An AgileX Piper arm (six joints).
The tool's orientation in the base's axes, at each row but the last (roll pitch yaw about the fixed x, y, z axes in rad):
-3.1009, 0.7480, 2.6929
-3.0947, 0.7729, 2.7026
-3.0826, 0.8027, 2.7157
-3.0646, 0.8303, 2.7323
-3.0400, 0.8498, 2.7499
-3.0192, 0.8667, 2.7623
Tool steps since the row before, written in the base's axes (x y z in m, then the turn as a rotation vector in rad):
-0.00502, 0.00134, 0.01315, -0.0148, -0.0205, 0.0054
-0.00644, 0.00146, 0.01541, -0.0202, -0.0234, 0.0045
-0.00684, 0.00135, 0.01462, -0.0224, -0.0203, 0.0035
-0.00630, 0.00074, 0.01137, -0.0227, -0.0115, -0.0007
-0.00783, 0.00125, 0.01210, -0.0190, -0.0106, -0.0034
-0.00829, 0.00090, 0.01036, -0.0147, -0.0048, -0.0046
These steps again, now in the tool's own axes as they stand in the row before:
-0.00520, -0.00150, -0.01306, -0.0004, -0.0252, -0.0060
-0.00614, -0.00214, -0.01545, 0.0028, -0.0302, -0.0076
-0.00580, -0.00248, -0.01492, 0.0058, -0.0283, -0.0094
-0.00429, -0.00276, -0.01198, 0.0115, -0.0204, -0.0100
-0.00400, -0.00322, -0.01353, 0.0115, -0.0178, -0.0061
-0.00270, -0.00378, -0.01246, 0.0112, -0.0106, -0.0048

